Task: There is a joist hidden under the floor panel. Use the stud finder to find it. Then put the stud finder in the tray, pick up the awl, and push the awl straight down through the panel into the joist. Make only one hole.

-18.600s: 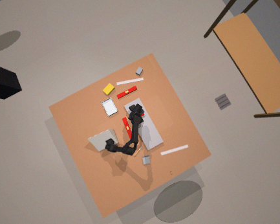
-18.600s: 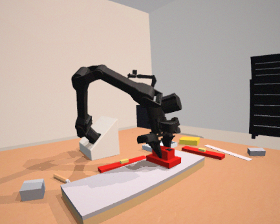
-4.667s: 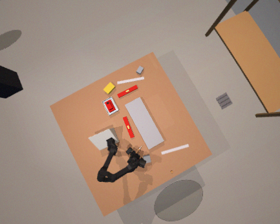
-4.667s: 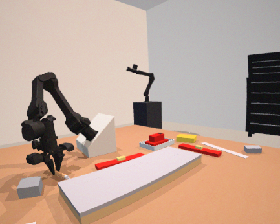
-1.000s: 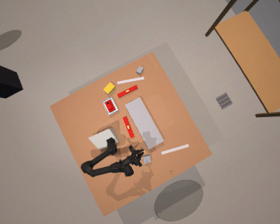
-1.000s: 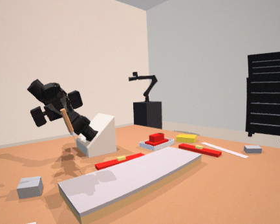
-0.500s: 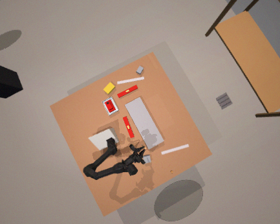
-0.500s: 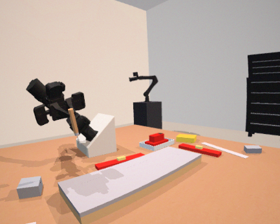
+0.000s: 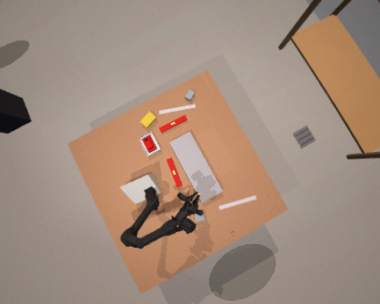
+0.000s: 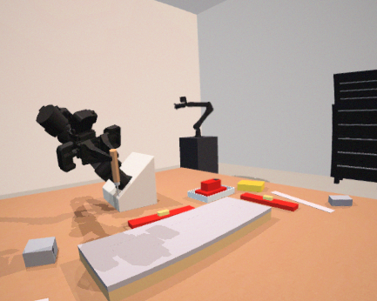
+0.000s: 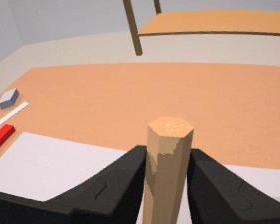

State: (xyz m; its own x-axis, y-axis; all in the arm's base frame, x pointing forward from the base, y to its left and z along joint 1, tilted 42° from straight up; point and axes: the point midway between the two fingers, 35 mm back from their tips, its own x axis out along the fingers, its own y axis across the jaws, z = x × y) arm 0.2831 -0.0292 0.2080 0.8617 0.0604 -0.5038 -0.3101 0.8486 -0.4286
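The awl lies 5 cm below my gripper tip, 2 cm behind it and 1 cm to the left of it. Round my gripper tip: grey block: 21 cm below, 19 cm to the right, 8 cm behind; then white tray: 47 cm to the left, 22 cm below, 17 cm behind; then red stud finder: 49 cm to the left, 18 cm below, 17 cm behind.
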